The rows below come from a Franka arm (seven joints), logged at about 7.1 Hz.
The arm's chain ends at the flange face. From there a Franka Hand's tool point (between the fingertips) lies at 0.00 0.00 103.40 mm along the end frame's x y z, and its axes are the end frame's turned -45 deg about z.
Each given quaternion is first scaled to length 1.
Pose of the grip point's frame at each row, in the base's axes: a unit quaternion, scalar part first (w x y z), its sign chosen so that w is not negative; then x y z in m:
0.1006, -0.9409, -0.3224, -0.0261, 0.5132, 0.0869, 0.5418
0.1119, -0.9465, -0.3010, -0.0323, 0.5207, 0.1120, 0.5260
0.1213, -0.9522, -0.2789, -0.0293, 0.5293, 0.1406, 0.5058
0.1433, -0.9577, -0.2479, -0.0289, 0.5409, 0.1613, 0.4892
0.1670, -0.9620, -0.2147, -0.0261, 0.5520, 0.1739, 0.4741
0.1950, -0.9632, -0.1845, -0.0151, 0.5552, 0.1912, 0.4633
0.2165, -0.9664, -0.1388, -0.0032, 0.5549, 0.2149, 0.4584
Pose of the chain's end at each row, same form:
0.1029, -0.9926, 0.0622, 0.0144, 0.5148, 0.0656, 0.6430
0.1157, -0.9896, 0.0841, 0.0130, 0.5213, 0.0881, 0.6266
0.1233, -0.9864, 0.1067, 0.0193, 0.5305, 0.1150, 0.6060
0.1435, -0.9797, 0.1375, 0.0281, 0.5425, 0.1314, 0.5882
0.1643, -0.9709, 0.1698, 0.0398, 0.5542, 0.1395, 0.5716
0.1859, -0.9605, 0.1981, 0.0607, 0.5596, 0.1518, 0.5588
0.2012, -0.9459, 0.2416, 0.0799, 0.5605, 0.1715, 0.5521

